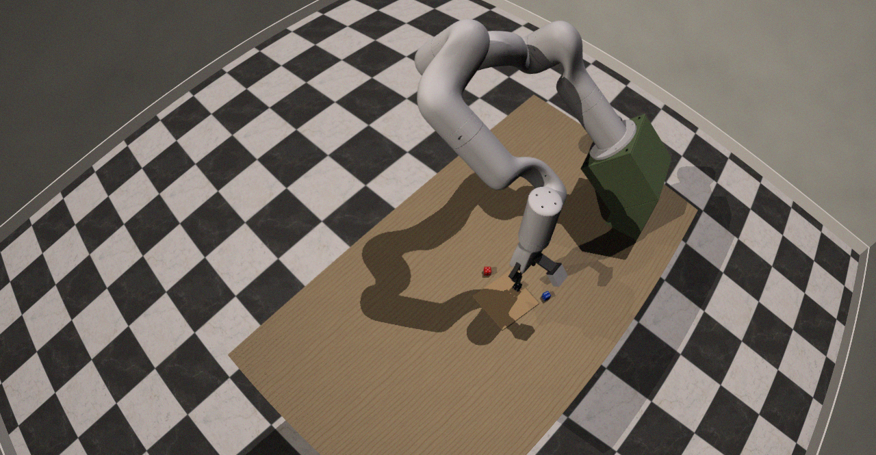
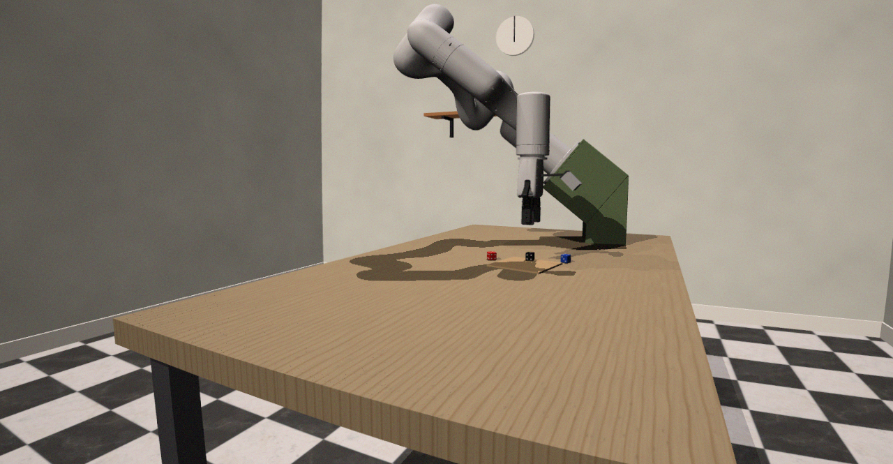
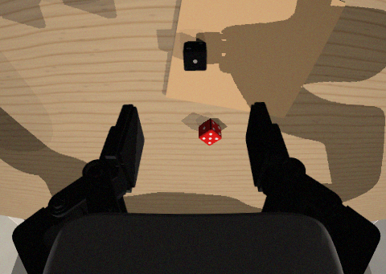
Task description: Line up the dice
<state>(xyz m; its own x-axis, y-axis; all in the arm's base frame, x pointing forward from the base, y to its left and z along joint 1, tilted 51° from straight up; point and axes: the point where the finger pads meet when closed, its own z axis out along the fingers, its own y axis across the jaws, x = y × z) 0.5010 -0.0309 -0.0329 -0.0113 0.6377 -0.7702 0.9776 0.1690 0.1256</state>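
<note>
The red die lies 20 mm ahead of my hand, 100 mm to the right of it and 110 mm below it. From my hand the other things lie so: tan mat 50 mm ahead, 110 mm below; then black die 100 mm below; then blue die 30 mm behind, 90 mm to the left, 110 mm below.
</note>
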